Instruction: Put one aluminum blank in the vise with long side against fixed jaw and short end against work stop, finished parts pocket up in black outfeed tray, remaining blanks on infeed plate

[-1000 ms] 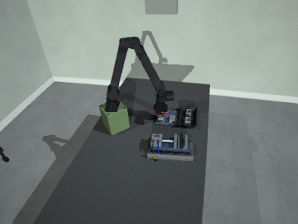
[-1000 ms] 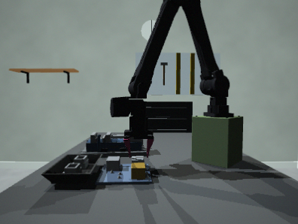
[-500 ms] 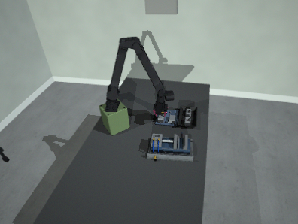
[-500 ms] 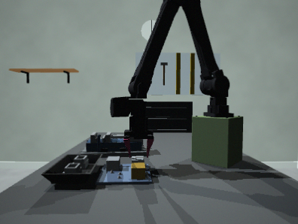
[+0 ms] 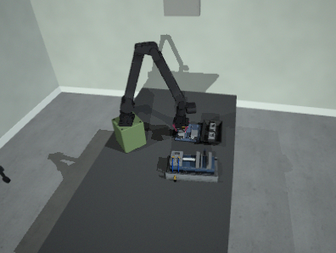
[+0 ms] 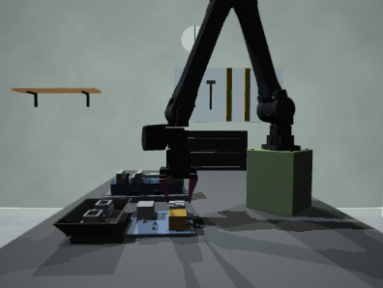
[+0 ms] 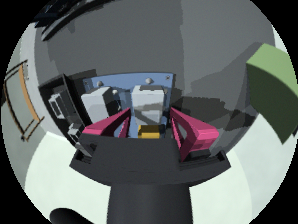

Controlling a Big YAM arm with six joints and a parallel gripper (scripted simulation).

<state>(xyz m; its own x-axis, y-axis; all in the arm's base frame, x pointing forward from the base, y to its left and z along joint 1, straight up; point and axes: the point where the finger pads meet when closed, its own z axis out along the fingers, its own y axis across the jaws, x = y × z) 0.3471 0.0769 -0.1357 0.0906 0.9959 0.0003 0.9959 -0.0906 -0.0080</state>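
Now: hand 3 cm above the gray aluminum blank. Round my hand: vise (29 cm to the right, 9 cm ahead, 1 cm below); then yellow brass blank (9 cm to the left, 3 cm below, 1 cm ahead).
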